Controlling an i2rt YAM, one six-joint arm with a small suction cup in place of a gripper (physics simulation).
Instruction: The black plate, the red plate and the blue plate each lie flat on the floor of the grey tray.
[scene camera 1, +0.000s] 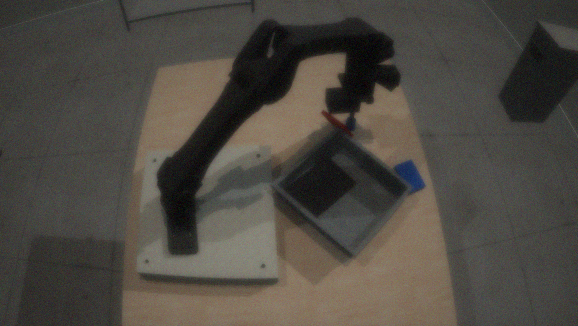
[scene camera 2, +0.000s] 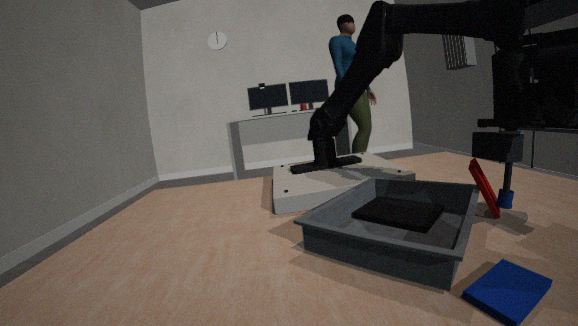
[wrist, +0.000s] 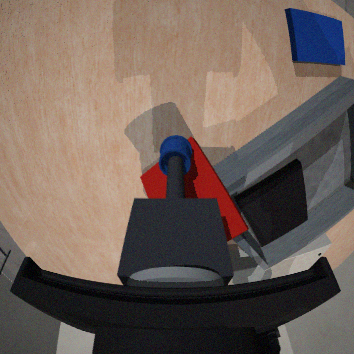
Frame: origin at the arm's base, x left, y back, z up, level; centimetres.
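Seen in the pictures: end effector, tool point: (scene camera 1: 350, 127) (scene camera 2: 503, 206) (wrist: 174, 148); arm's base, origin of the base link: (scene camera 1: 181, 212) (scene camera 2: 326, 165).
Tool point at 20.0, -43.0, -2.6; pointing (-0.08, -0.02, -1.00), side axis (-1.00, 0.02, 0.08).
Offsets run from my tool point to a thing's middle, as dx, dy, dz.
The red plate {-0.8, +3.9, +2.6} (scene camera 1: 336, 121) (scene camera 2: 484, 187) (wrist: 212, 195) is steeply tilted outside the tray, at its far corner by the arm. Whether it rests against the rim is unclear. My suction cup (scene camera 1: 351, 124) (scene camera 2: 505, 199) (wrist: 176, 150) is right beside the red plate, low over the table, with its open end down; it holds no plate, and whether it touches the red one is unclear. The black plate {-15.5, +11.0, -1.0} (scene camera 1: 320, 185) (scene camera 2: 400, 212) (wrist: 277, 202) lies flat on the floor of the grey tray {-18.4, +5.8, +0.6} (scene camera 1: 381, 222) (scene camera 2: 375, 260) (wrist: 280, 128). The blue plate {-16.0, -12.9, -1.4} (scene camera 1: 411, 176) (scene camera 2: 509, 291) (wrist: 317, 37) lies flat on the table outside the tray.
The tray's raised walls stand between the blue plate and the black plate. The pale base plate (scene camera 1: 235, 235) (scene camera 2: 300, 202) under the arm is close to the tray's near corner. A person (scene camera 2: 342, 57) stands behind the arm in the second scene view.
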